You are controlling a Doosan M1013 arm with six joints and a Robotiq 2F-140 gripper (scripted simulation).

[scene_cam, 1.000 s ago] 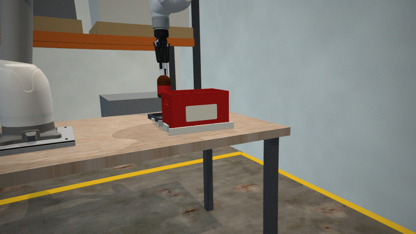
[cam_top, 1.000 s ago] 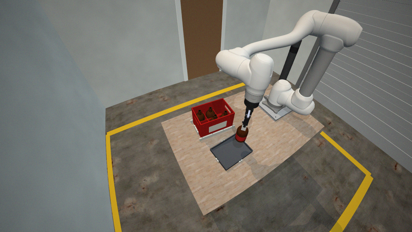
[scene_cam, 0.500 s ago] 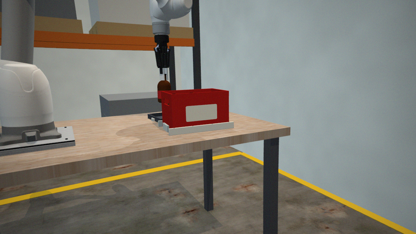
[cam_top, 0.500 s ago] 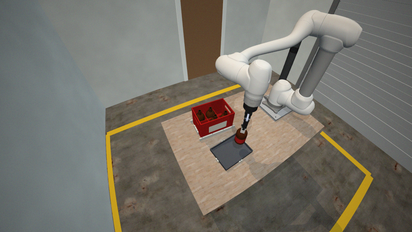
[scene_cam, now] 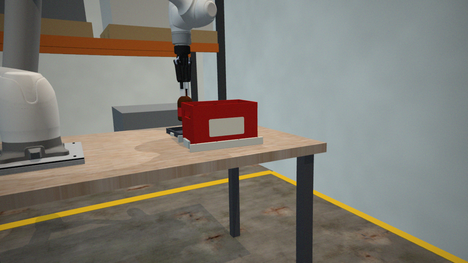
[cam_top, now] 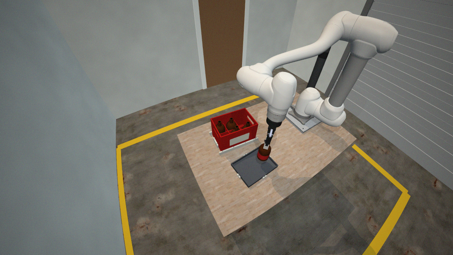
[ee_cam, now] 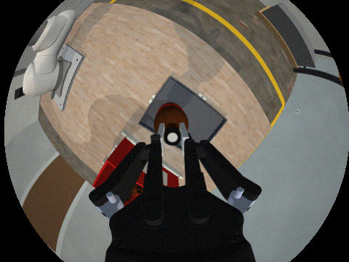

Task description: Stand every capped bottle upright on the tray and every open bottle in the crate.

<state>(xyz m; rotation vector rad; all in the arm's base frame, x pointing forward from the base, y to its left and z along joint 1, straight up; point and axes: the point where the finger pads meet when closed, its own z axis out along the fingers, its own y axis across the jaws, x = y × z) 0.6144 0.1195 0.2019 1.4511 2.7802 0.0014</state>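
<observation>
The brown capped bottle lies 70 mm below my hand. The rest, counted from my hand: dark grey tray 50 mm ahead, 210 mm below; crate 20 mm ahead, 280 mm to the right, 140 mm below.
</observation>
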